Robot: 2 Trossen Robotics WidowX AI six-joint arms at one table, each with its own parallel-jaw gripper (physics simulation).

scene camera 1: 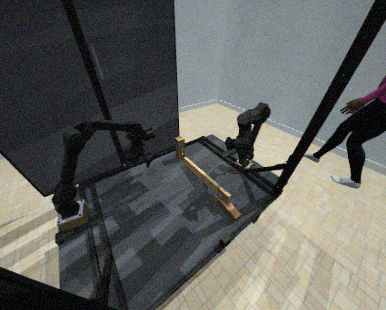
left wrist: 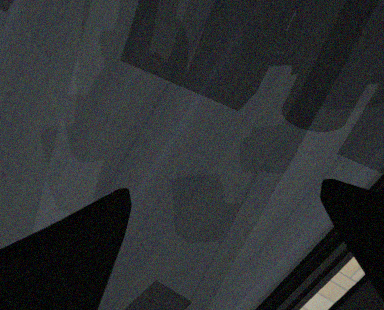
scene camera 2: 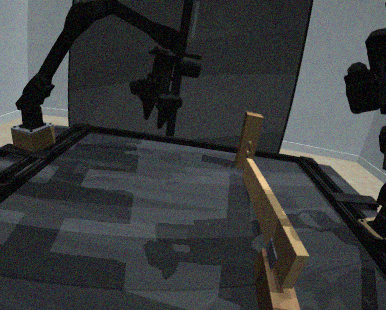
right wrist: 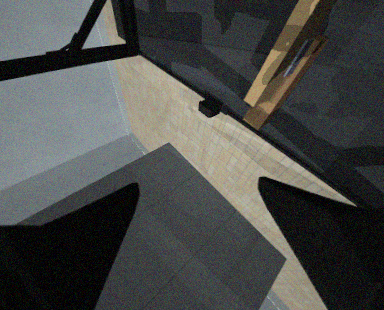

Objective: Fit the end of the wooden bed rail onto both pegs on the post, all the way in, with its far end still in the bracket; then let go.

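Frame: origin at the left arm's base, x left, y back, z up, level; centimetres.
Where they show: left gripper, fingertip midpoint: (scene camera 1: 141,166) (left wrist: 224,192) (scene camera 2: 152,123); right gripper, fingertip midpoint: (scene camera 1: 242,166) (right wrist: 198,185); left arm's base, link origin: (scene camera 1: 70,211) (scene camera 2: 32,125); right arm's base, link origin: (scene camera 2: 381,229).
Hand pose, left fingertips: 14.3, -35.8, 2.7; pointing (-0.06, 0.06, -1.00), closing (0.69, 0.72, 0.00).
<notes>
Each offset is from my left fingertips to the centre of the thing, as dx, dy, dz. "spot": to the spot under its first point. Level surfaces: height alone.
The wooden rail @(-19.8, -32.5, -5.2) (scene camera 1: 205,176) (scene camera 2: 267,202) (right wrist: 280,55) runs from near the post to the base block @(-40.9, -34.9, -7.6) (scene camera 1: 231,208) (scene camera 2: 276,298) (right wrist: 262,112). A small blue-grey bracket side @(spot: -35.6, -33.0, -4.3) (scene camera 2: 272,250) (right wrist: 297,57) shows against the rail's end over that block. The upright post @(spot: +6.7, -28.4, +0.2) (scene camera 1: 180,148) (scene camera 2: 250,134) stands at the other end. Peg detail @(+8.7, -29.2, -2.2) (scene camera 2: 249,146) shows on the post's face above the rail's end, uncovered by the rail. My left gripper (scene camera 1: 136,162) (scene camera 2: 153,120) (left wrist: 224,192) is open and empty, above the table, left of the post. My right gripper (right wrist: 198,185) is open and empty, away from the rail.
Black rails (scene camera 1: 102,240) edge the dark table @(dz -11.2) (scene camera 1: 145,240) (scene camera 2: 100,240). A tall dark panel (scene camera 1: 135,60) (scene camera 2: 240,60) stands behind. A slanted black frame post (scene camera 1: 330,90) rises at the right. A person (scene camera 1: 357,142) stands beyond it, partly in view.
</notes>
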